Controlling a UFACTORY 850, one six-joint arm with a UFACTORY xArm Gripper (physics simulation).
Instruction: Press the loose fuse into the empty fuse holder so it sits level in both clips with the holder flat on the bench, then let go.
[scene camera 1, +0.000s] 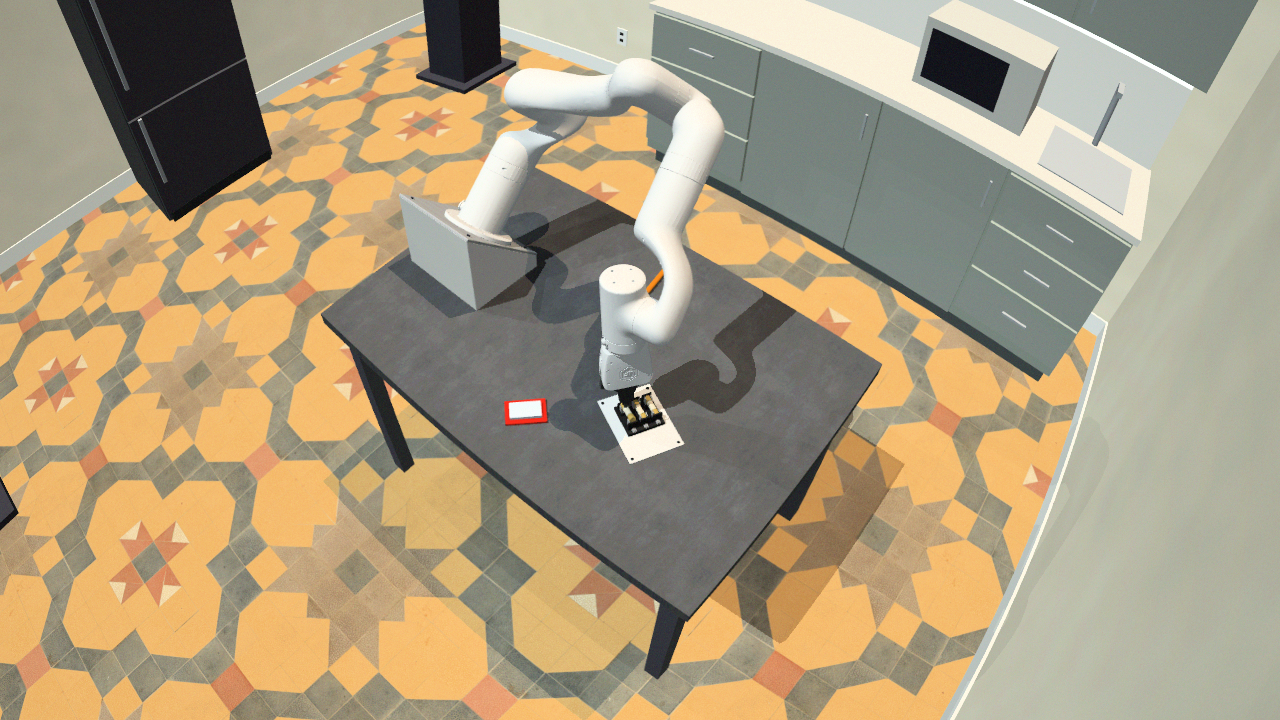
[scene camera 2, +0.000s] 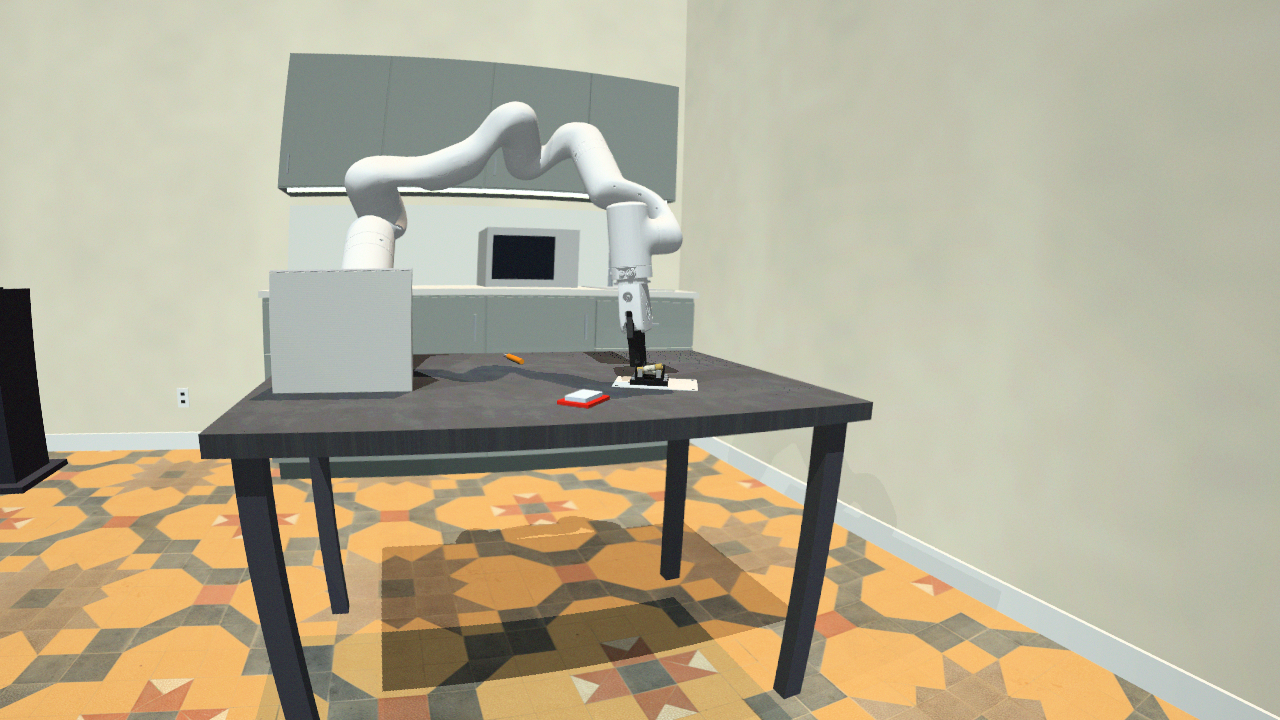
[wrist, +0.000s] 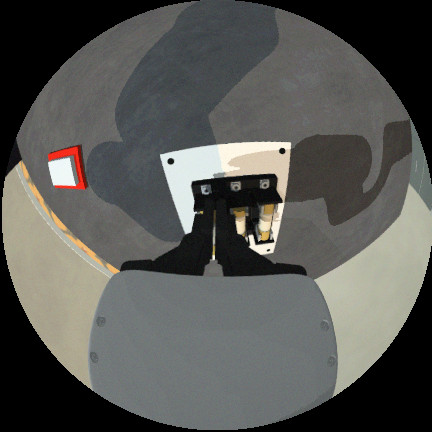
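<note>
The black fuse holder (scene camera 1: 646, 426) (scene camera 2: 648, 380) (wrist: 250, 182) is on a white plate (scene camera 1: 637, 449) (scene camera 2: 684, 385) (wrist: 252, 152) on the bench. In the wrist view a right fuse (wrist: 265, 220) and a middle fuse (wrist: 240, 223) lie in the holder, both cream with brass ends. Slivers of brass and cream show around and between my fingers at the left position; the rest there is hidden. I cannot tell whether that fuse is level in both clips. My gripper (scene camera 1: 626, 394) (scene camera 2: 636, 362) (wrist: 214, 213) is shut with nothing between its fingers, tips down over the holder's left position.
A red tray (scene camera 1: 526, 421) (scene camera 2: 582, 403) (wrist: 81, 170) with a white block on it lies to the left of the plate in the wrist view. An orange tool (scene camera 1: 656, 282) (scene camera 2: 513, 358) lies farther back on the bench. The arm's grey base block (scene camera 1: 447, 255) (scene camera 2: 340, 331) stands at the bench's other end.
</note>
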